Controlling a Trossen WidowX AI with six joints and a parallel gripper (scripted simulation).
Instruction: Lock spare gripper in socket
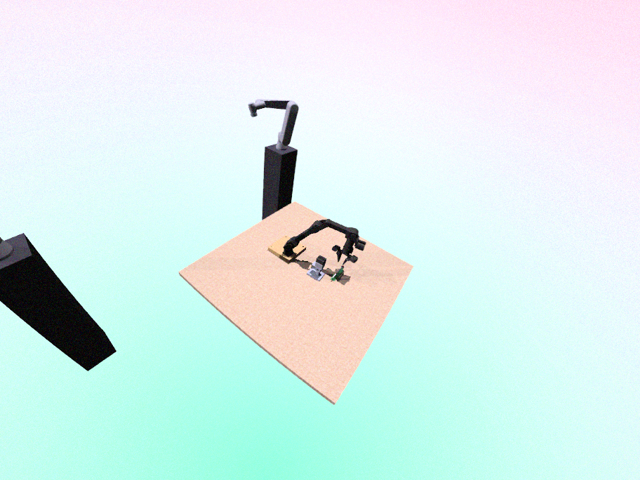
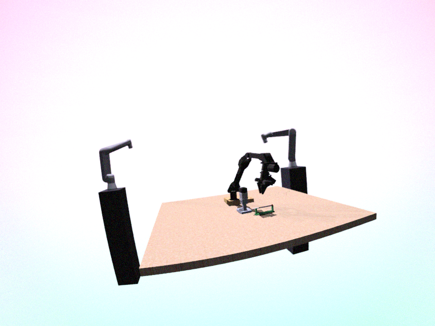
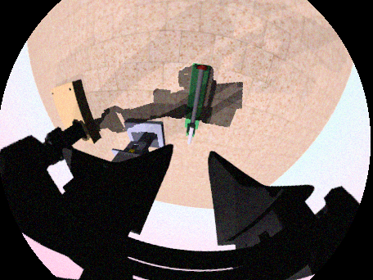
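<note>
My gripper tip is 20 mm to the right of the green cradle and 120 mm above it. From my gripper tip the other things lie so: spare gripper 110 mm behind, 100 mm to the right, 10 mm below; mount 120 mm behind, 100 mm to the right, 90 mm below.
</note>
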